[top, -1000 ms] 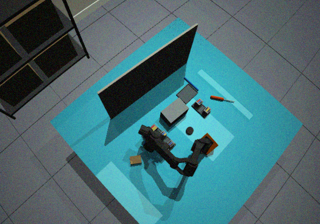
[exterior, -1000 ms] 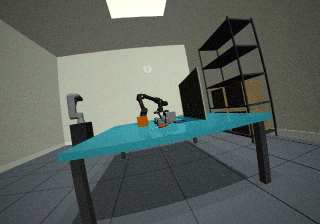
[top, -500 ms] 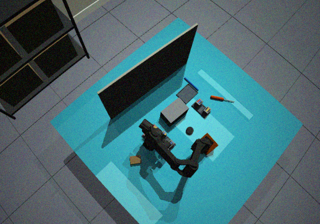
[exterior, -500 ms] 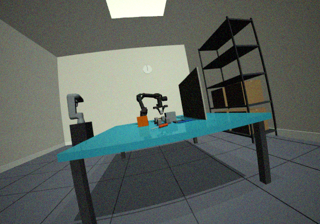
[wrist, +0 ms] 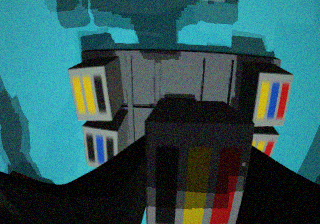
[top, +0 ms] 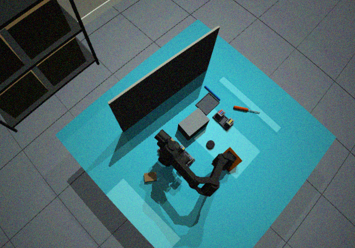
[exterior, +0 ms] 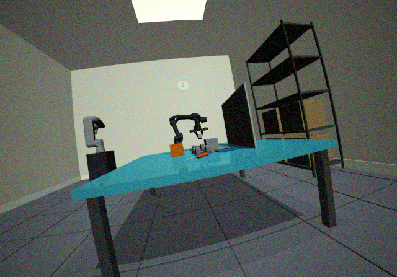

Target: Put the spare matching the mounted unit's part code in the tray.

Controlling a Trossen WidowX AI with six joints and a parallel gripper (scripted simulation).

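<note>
My gripper tip is now 41 cm to the left of the grey tray, 11 cm above it and 10 cm short of it. From my gripper tip the other things lie so: beige panel: 30 cm ahead, 25 cm to the right, 11 cm above; then grey spare: 3 cm above; then brown cardboard box: 17 cm to the left, 10 cm below, 1 cm ahead.
</note>
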